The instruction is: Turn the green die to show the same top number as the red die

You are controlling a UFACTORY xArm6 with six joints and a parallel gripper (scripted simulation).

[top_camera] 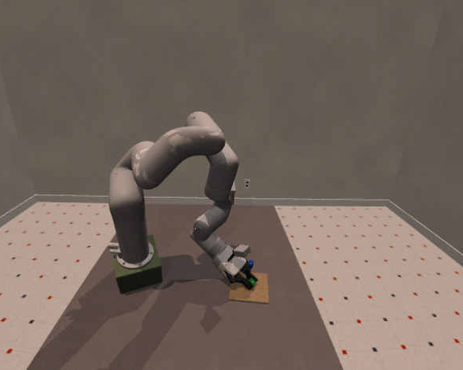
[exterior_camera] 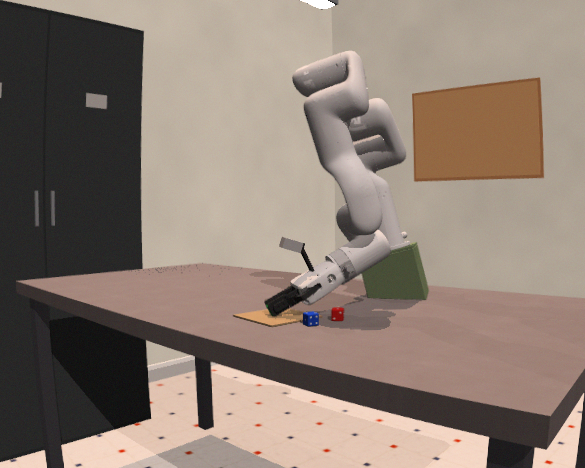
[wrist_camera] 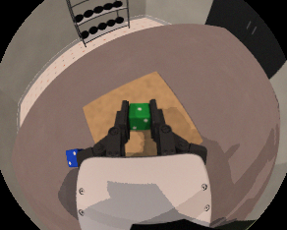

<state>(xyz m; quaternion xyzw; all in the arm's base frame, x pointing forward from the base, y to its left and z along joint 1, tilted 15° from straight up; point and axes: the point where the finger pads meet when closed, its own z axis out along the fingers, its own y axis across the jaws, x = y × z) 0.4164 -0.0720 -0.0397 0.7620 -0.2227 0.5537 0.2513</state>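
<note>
My hand is 10 mm short of the green die and 10 mm above it. From my hand the other things lie so: red die (130 mm to the left, 50 mm behind, 20 mm below); then tan mat (30 mm below); then blue die (110 mm to the left, 20 mm below, 20 mm ahead).
</note>
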